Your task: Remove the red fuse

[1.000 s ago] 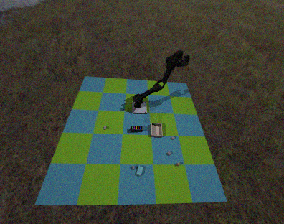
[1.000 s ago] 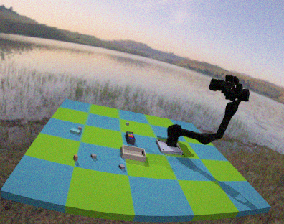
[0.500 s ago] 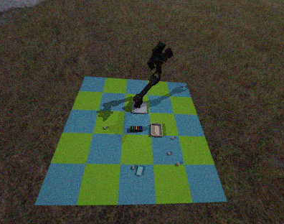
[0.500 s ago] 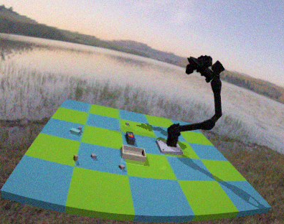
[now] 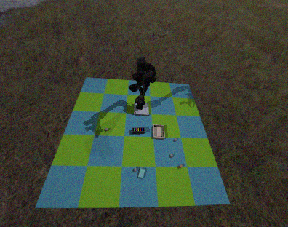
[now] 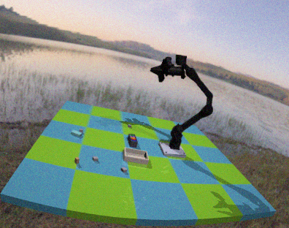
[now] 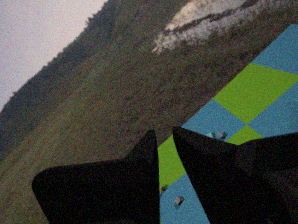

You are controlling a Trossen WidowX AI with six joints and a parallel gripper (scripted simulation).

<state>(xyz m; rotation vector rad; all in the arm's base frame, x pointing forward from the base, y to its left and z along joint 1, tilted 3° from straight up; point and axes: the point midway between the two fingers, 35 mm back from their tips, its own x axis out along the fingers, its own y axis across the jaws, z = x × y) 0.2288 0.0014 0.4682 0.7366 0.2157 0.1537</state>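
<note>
Now: the red fuse 45 cm below my gripper tip and 2 cm to the left of it. The rest, counted from my gripper tip: tray: 47 cm below, 19 cm to the left, 3 cm behind; light blue block: 47 cm below, 35 cm ahead, 8 cm to the left.
</note>
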